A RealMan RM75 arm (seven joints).
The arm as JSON. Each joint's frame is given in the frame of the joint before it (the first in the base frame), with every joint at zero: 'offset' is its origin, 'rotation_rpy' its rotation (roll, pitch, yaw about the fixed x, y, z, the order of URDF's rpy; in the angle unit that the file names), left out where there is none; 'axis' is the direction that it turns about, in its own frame. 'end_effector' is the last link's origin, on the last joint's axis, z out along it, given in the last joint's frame.
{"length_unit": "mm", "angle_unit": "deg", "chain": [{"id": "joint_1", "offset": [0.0, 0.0, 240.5], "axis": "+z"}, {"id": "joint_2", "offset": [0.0, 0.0, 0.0], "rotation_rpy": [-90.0, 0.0, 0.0], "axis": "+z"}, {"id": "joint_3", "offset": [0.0, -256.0, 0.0], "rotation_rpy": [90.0, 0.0, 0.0], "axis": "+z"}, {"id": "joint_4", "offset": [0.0, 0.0, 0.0], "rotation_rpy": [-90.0, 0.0, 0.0], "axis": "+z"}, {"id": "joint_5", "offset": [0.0, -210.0, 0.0], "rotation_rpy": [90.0, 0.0, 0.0], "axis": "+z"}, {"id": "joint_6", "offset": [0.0, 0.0, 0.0], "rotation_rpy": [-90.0, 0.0, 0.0], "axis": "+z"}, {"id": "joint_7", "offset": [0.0, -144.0, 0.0], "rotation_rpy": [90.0, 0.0, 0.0], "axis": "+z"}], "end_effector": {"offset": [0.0, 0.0, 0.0]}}
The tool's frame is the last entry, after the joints.
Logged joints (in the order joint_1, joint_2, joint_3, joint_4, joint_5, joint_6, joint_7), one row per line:
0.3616 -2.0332 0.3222 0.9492 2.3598 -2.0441 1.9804
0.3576 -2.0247 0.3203 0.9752 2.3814 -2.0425 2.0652
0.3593 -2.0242 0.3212 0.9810 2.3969 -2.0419 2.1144
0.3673 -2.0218 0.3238 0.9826 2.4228 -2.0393 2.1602
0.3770 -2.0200 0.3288 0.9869 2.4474 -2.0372 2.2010
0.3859 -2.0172 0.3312 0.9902 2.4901 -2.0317 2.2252
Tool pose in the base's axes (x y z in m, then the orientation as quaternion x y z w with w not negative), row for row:
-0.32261 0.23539 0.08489 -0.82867 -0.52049 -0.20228 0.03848
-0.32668 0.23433 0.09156 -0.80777 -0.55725 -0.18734 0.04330
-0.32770 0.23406 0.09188 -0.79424 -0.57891 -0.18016 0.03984
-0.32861 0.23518 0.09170 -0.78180 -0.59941 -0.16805 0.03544
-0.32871 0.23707 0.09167 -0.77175 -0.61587 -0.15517 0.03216
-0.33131 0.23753 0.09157 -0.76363 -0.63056 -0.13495 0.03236
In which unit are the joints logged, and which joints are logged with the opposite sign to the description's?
The joints are logged in radians. Opposite sign: joint_1, joint_6, joint_7.
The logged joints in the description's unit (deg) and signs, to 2 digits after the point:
-20.72 -116.49 18.46 54.39 135.21 117.12 -113.47
-20.49 -116.01 18.35 55.87 136.44 117.03 -118.33
-20.59 -115.98 18.40 56.21 137.33 116.99 -121.15
-21.04 -115.84 18.55 56.30 138.82 116.84 -123.77
-21.60 -115.74 18.84 56.55 140.23 116.72 -126.11
-22.11 -115.58 18.98 56.73 142.67 116.41 -127.49

